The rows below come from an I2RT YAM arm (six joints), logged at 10 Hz.
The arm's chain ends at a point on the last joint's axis. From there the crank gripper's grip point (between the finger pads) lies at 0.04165 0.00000 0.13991 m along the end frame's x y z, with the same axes.
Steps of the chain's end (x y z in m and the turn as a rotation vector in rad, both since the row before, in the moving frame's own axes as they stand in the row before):
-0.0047 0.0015 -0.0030 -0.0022 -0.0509 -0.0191
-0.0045 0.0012 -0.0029 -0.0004 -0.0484 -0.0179
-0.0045 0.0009 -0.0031 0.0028 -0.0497 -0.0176
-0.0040 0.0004 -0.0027 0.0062 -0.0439 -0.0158
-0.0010 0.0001 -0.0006 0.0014 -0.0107 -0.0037
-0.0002 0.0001 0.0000 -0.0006 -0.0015 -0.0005
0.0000 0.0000 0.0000 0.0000 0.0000 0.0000
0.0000 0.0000 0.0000 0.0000 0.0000 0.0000
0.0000 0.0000 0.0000 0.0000 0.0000 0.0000
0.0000 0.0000 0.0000 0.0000 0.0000 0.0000
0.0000 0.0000 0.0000 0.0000 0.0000 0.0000
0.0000 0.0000 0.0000 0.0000 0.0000 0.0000
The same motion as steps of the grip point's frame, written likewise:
-0.0119 0.0011 -0.0011 -0.0022 -0.0509 -0.0191
-0.0113 0.0006 -0.0010 -0.0004 -0.0484 -0.0179
-0.0115 -0.0002 -0.0012 0.0028 -0.0497 -0.0176
-0.0102 -0.0011 -0.0010 0.0062 -0.0439 -0.0158
-0.0025 -0.0002 -0.0002 0.0014 -0.0107 -0.0037
-0.0004 0.0002 0.0001 -0.0006 -0.0015 -0.0005
0.0000 0.0000 0.0000 0.0000 0.0000 0.0000
0.0000 0.0000 0.0000 0.0000 0.0000 0.0000
0.0000 0.0000 0.0000 0.0000 0.0000 0.0000
0.0000 0.0000 0.0000 0.0000 0.0000 0.0000
0.0000 0.0000 0.0000 0.0000 0.0000 0.0000
0.0000 0.0000 0.0000 0.0000 0.0000 0.0000

